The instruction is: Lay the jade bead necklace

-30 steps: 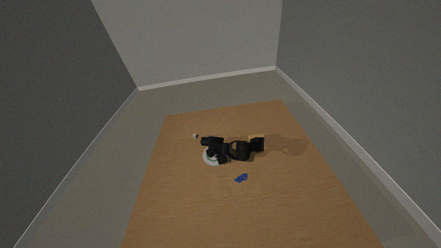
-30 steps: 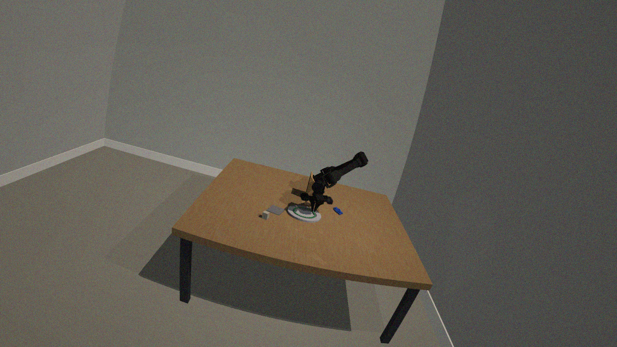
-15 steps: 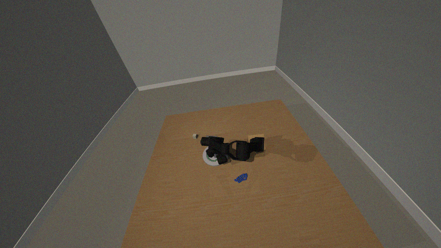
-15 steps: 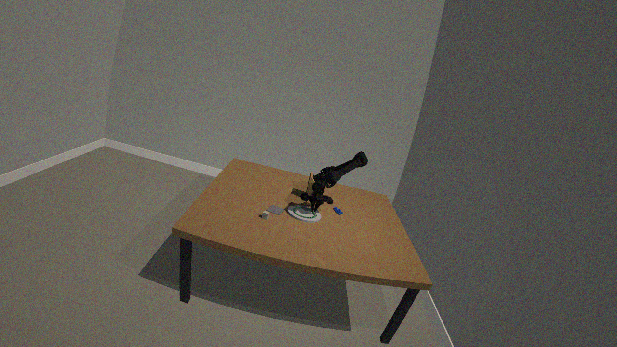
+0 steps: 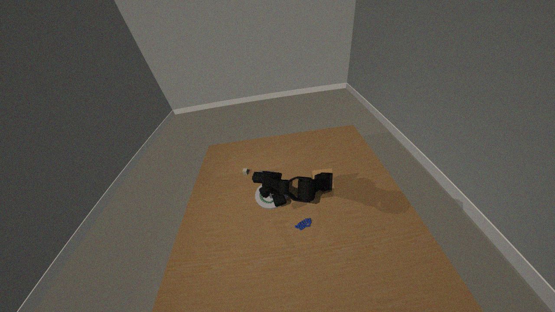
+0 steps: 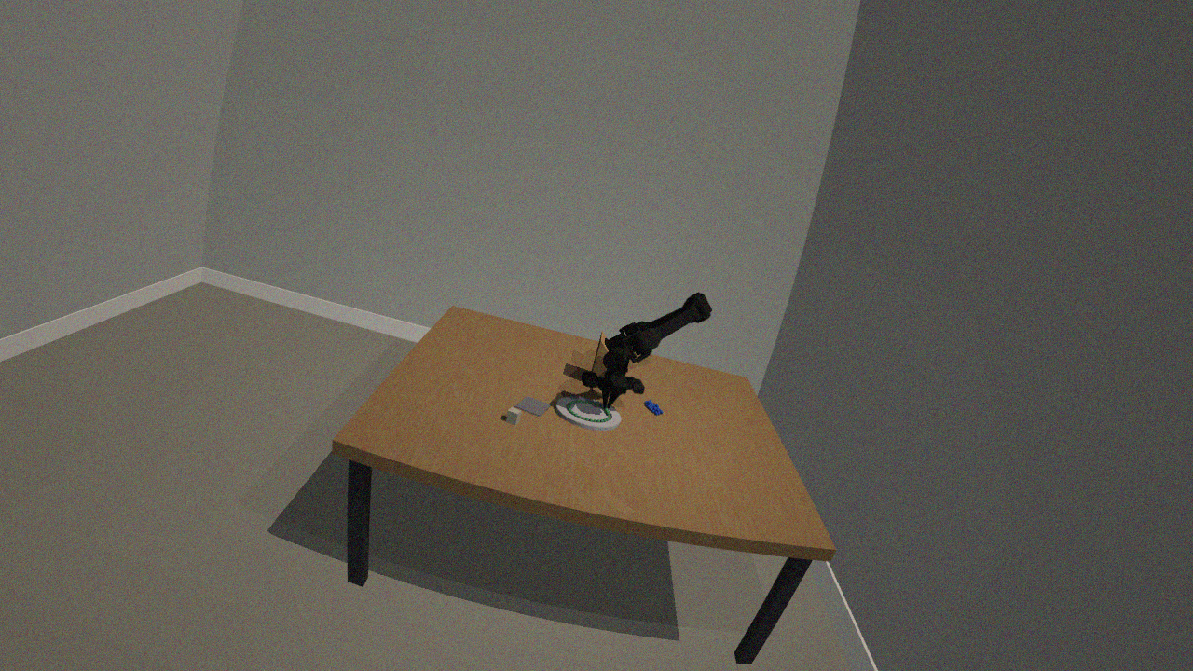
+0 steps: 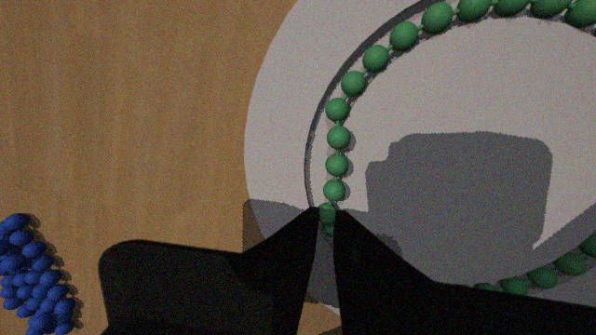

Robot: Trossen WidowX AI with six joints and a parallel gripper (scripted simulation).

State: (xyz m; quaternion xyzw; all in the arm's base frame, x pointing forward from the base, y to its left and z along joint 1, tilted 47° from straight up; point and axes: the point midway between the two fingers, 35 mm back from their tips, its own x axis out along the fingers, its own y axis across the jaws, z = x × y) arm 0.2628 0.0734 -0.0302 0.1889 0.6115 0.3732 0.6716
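Now: gripper tip 5 cm to the left of the round bead board, 4 cm short of it and 1 cm above it. From my gripper tip the other things lie so: pale block 25 cm to the right, 22 cm ahead; then flat grey plate 21 cm to the right, 8 cm ahead, 2 cm below.
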